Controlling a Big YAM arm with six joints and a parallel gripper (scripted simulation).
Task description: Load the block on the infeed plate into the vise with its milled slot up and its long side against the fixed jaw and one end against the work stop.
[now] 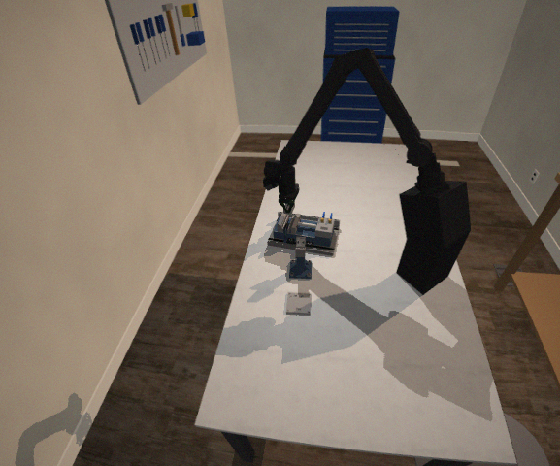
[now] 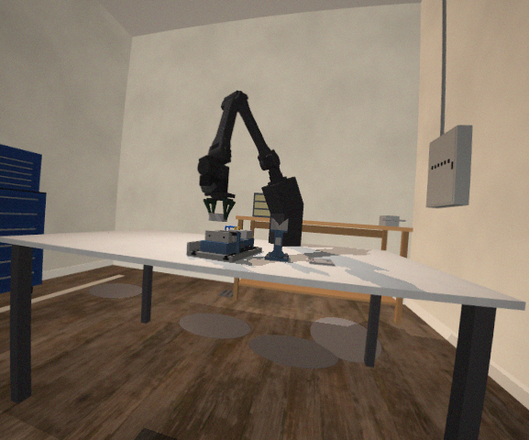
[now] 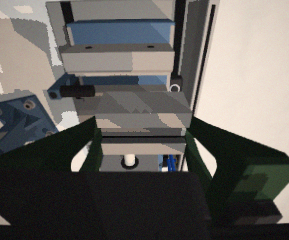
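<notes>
The part lies right at my hand. The rest, counted from my hand: moving jaw: 7 cm below, 3 cm to the left, 3 cm behind; then fixed jaw: 7 cm below, 4 cm ahead, 1 cm to the left; then work stop rod: 7 cm to the left, 6 cm below, 2 cm ahead.
</notes>
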